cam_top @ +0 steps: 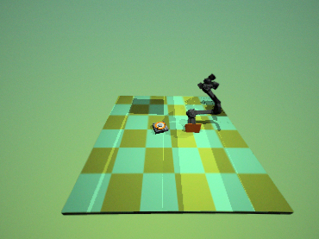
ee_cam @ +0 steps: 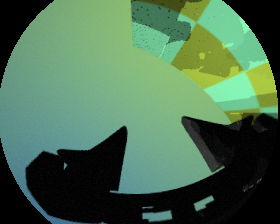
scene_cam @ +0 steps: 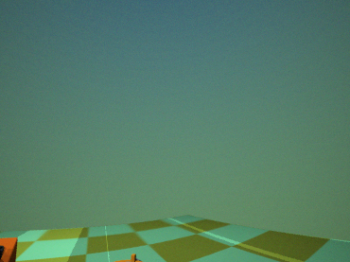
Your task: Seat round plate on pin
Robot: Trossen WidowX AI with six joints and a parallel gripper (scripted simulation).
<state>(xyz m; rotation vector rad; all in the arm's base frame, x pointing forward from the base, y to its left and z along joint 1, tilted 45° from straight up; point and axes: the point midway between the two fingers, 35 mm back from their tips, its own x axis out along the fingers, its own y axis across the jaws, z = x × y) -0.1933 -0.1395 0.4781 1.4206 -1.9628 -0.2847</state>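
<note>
Right now my gripper tip is 49 cm short of the grey square base, 45 cm to the right of it and 27 cm above it.
</note>
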